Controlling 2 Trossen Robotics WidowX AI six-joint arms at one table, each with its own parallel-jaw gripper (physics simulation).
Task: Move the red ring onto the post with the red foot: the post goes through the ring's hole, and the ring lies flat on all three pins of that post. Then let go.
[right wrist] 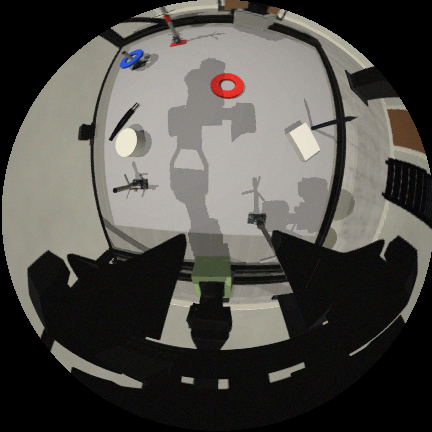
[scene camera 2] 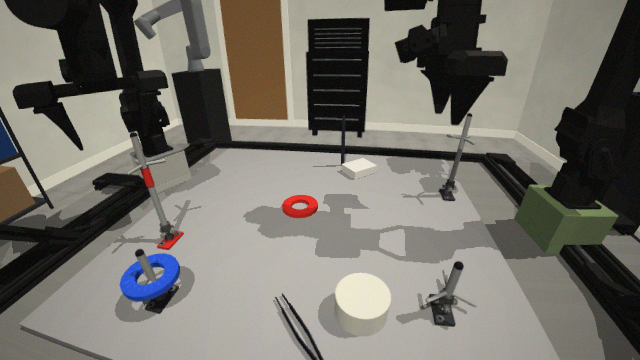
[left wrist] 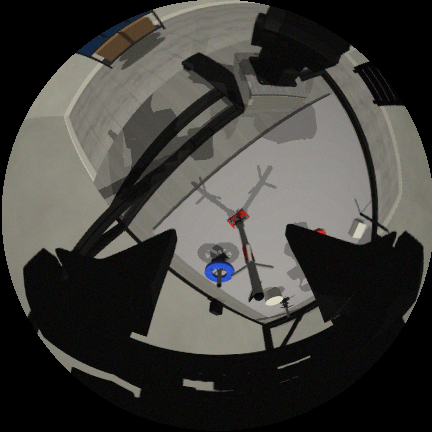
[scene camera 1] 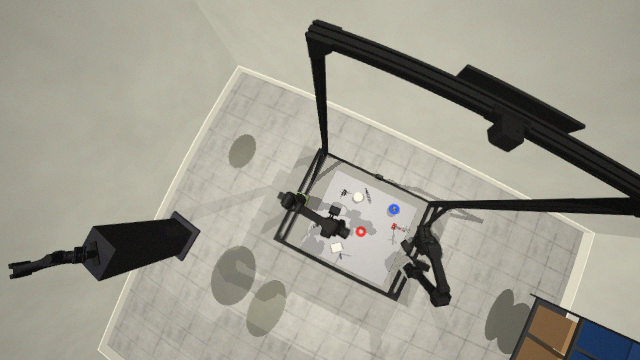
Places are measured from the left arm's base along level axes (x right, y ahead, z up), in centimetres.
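Pixels of known places: left gripper, fingertip midpoint: (scene camera 2: 115, 142) (left wrist: 232, 232) (scene camera 1: 411, 237); right gripper, fingertip midpoint: (right wrist: 229, 237) (scene camera 2: 446, 118); left arm's base, origin of the base link: (scene camera 2: 156, 150) (left wrist: 272, 70) (scene camera 1: 408, 268); right arm's base, origin of the base link: (right wrist: 211, 288) (scene camera 2: 571, 198).
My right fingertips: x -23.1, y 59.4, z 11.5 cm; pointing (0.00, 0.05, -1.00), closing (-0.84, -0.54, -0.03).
Note:
Ahead of a thing's pixels: the offset from my right fingertips to its top centre. "*": to the spot under its first point.
The red ring @[dx +12.0, dy -21.3, dz -18.0 cm] (scene camera 1: 357, 231) (scene camera 2: 300, 213) (right wrist: 216, 86) lies flat on the grey table; a sliver of it (left wrist: 321, 231) shows beside a finger in the left wrist view. The post with the red foot @[* dx +33.4, dy -32.3, dz -10.4 cm] (scene camera 2: 156, 200) (left wrist: 254, 280) stands apart from it, at the left in scene camera 2, with no ring on it. My left gripper (scene camera 2: 106, 140) (left wrist: 232, 232) is open and empty, raised near this post; the post shows beyond its fingers. My right gripper (scene camera 2: 448, 118) (right wrist: 229, 237) is open and empty, high above the table, away from the red ring.
A blue ring @[dx +39.9, dy -21.7, dz -13.7 cm] (scene camera 1: 390, 209) (scene camera 2: 172, 270) (right wrist: 124, 61) sits tilted around a dark-footed post. Tweezers (scene camera 2: 299, 327), a cream cylinder @[dx +24.9, dy +0.0, dz -15.3 cm] (scene camera 2: 362, 300) and a dark-footed post @[* dx +19.8, dy +8.3, dz -12.6 cm] (scene camera 2: 452, 282) stand or lie near the front. A white block @[dx -8.7, dy -19.9, dz -16.8 cm] (scene camera 2: 359, 168) and another post @[* dx -10.2, dy +1.8, dz -9.3 cm] (scene camera 2: 458, 155) are farther back.

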